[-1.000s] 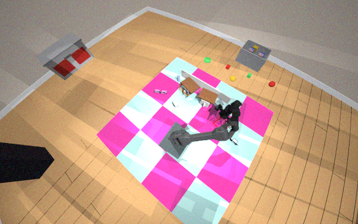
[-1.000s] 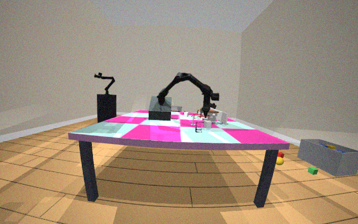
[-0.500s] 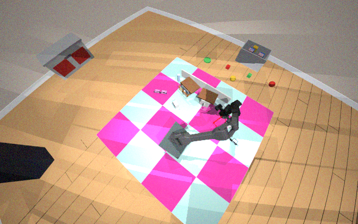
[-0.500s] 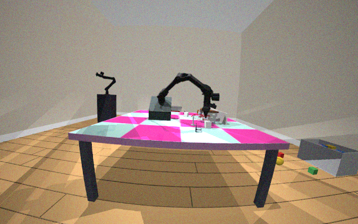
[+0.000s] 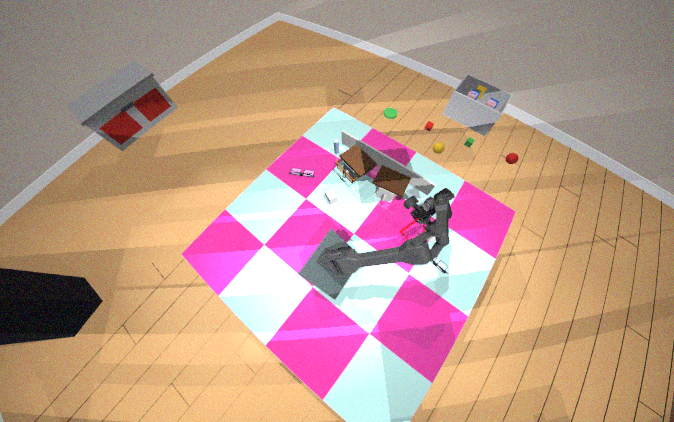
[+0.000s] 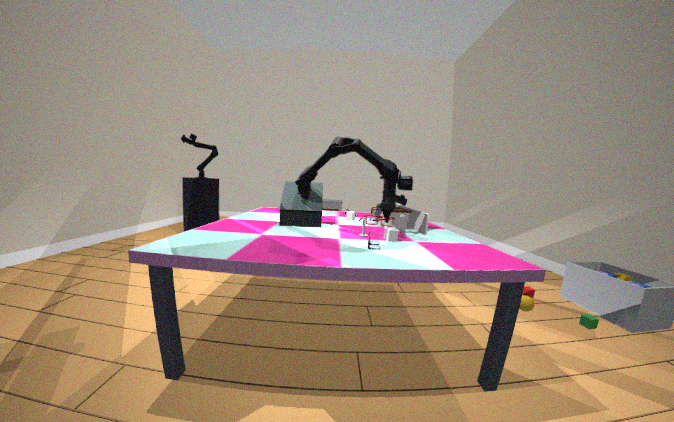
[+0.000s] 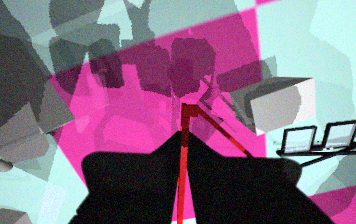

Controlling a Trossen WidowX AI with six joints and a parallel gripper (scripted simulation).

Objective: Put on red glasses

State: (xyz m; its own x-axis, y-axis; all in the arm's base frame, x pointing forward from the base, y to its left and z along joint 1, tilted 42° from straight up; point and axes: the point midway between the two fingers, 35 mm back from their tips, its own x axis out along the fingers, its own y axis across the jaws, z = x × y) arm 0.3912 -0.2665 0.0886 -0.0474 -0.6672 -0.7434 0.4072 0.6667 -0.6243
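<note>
Now: the grey stand 12 cm behind my gripper tip, 3 cm to the right of it and 3 cm below it. The rest, counted from my gripper tip: grey panel (24 cm ahead, 29 cm to the left).
</note>
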